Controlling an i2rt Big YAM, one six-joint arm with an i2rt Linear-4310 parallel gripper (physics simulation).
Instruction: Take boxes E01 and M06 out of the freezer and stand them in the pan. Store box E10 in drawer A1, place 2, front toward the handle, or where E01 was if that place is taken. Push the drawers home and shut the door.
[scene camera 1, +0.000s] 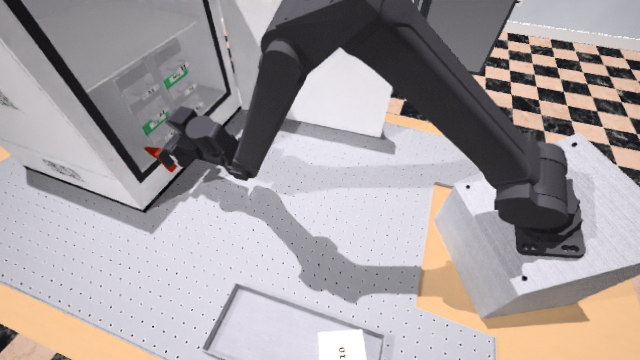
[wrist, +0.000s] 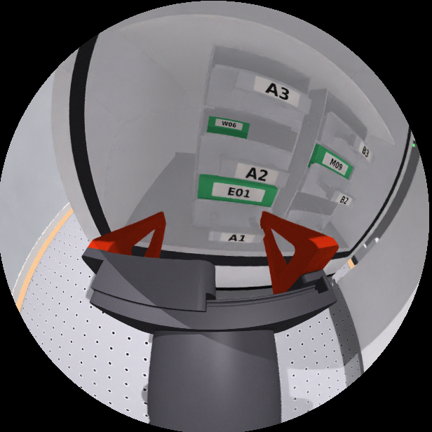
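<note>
Box E01 (scene camera 1: 156, 123) (wrist: 238, 192) shows its green front above the label of drawer A1 (wrist: 236, 237), inside the open freezer (scene camera 1: 112, 167). No label reading M06 is legible in either view. My gripper (scene camera 1: 159, 159) (wrist: 212, 216) is open and empty, with its red fingers at the freezer opening, in front of and below E01. A white box (scene camera 1: 342, 345) stands in the pan (scene camera 1: 270, 320) at the bottom of the scene view; its label shows "10", and the rest is cut off.
Box W06 (wrist: 228, 126) is above drawer A2 (wrist: 256, 174); drawer A3 (wrist: 277, 91) is higher. Box M09 (scene camera 1: 176, 76) (wrist: 334, 162) is in the right column between the B3 and B2 labels. The freezer's dark lower edge lies just beyond the fingers. A white panel (scene camera 1: 345, 95) stands behind the arm.
</note>
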